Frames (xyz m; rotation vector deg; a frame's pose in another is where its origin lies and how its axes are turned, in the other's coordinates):
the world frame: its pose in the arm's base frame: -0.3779 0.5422 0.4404 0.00 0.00 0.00
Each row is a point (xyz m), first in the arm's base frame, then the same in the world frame.
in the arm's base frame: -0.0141 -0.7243 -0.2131
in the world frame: 0.3638 -1.2665 -0.6535
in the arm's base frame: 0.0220 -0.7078 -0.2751
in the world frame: 0.3999 -1.2500 -0.7155
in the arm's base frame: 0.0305 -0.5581 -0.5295
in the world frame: 0.4084 -1.1003 -0.9699
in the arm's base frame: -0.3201 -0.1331 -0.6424
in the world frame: 0.0578 -0.6753 -1.0828
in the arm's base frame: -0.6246 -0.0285 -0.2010
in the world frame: -0.2467 -0.5707 -0.6414
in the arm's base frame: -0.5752 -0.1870 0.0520
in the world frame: -0.1973 -0.7292 -0.3884
